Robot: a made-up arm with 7 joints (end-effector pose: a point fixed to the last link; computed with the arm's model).
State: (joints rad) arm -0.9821 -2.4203 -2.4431 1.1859 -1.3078 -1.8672 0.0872
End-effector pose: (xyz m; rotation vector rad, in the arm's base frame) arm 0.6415 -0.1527 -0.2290 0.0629 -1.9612 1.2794
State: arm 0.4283 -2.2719 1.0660 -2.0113 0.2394 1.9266 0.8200
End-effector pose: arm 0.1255 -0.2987 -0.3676 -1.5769 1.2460 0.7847
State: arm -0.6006 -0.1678 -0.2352 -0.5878 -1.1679 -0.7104 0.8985
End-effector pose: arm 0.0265 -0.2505 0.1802 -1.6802 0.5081 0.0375
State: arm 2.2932 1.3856 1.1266 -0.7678 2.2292 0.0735 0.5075
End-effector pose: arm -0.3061 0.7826 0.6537 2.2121 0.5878 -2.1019
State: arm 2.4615 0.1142 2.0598 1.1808 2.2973 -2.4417 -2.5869
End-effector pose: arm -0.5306 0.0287 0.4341 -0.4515 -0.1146 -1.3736
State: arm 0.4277 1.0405 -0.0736 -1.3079 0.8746 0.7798 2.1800
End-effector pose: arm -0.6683 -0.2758 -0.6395 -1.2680 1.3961 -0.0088
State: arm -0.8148 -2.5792 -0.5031 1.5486 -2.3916 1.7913 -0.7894
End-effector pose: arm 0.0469 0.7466 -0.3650 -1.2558 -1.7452 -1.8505
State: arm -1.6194 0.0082 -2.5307 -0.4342 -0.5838 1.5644 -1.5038
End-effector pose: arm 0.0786 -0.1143 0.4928 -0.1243 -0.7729 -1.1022
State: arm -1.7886 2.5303 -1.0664 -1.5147 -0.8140 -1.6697 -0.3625
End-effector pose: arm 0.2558 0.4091 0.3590 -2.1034 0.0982 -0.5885
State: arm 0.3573 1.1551 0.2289 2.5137 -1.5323 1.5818 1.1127
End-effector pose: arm 0.5835 -0.0634 -0.3694 0.9336 -1.2843 0.5084
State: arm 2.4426 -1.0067 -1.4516 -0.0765 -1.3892 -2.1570 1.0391
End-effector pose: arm -0.5177 -0.0900 0.5096 2.6254 1.4788 -0.1343
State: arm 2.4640 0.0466 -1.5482 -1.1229 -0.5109 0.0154 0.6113
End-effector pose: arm -0.2258 -0.1654 -0.2286 0.5301 -1.2383 -1.4686
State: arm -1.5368 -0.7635 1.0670 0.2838 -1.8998 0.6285 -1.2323
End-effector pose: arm 0.5947 0.5210 -0.6275 0.7029 2.4651 1.7270
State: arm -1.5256 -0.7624 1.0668 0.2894 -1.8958 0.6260 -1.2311
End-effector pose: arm 0.5852 0.5170 -0.6387 0.7176 2.4789 1.7214
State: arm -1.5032 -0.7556 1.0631 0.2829 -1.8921 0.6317 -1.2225
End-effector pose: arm 0.5682 0.5131 -0.6549 0.7290 2.4912 1.7219
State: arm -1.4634 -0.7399 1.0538 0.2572 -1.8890 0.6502 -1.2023
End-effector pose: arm 0.5391 0.5100 -0.6777 0.7350 2.5007 1.7337
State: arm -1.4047 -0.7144 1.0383 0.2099 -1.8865 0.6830 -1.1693
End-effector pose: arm 0.4957 0.5082 -0.7054 -0.7312 -2.4929 -1.7523
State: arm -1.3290 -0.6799 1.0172 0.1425 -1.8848 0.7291 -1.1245
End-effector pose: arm 0.4381 0.5087 -0.7333 -0.7166 -2.4528 -1.7723
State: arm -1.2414 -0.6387 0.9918 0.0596 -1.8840 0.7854 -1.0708
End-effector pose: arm 0.3694 0.5121 -0.7554 -0.7010 -2.3956 -1.8068
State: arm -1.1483 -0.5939 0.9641 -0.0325 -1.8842 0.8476 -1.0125
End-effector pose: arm 0.2949 0.5185 -0.7668 -0.6903 -2.3214 -1.8533
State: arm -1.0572 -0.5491 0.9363 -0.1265 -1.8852 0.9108 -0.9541
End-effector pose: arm 0.2223 0.5271 -0.7655 -0.6887 -2.2353 -1.9074
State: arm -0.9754 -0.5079 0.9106 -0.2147 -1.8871 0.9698 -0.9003
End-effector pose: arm 0.1591 0.5367 -0.7532 -0.6972 -2.1458 -1.9625
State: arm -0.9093 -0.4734 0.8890 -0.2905 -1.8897 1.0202 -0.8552
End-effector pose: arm 0.1108 0.5457 -0.7347 -0.7121 -2.0640 -2.0131
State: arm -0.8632 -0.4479 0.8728 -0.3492 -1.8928 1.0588 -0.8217
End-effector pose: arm 0.0799 0.5535 -0.7154 -0.7270 -1.9991 -2.0554
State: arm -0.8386 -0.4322 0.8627 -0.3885 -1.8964 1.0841 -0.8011
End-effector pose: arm 0.0658 0.5595 -0.6997 -0.7366 -1.9569 -2.0878
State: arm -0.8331 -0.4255 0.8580 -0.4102 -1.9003 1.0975 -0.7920
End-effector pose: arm 0.0655 0.5642 -0.6890 -0.7382 -1.9365 -2.1117
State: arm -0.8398 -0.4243 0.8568 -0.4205 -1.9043 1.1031 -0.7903
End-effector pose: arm 0.0734 0.5680 -0.6820 -0.7336 -1.9310 -2.1299
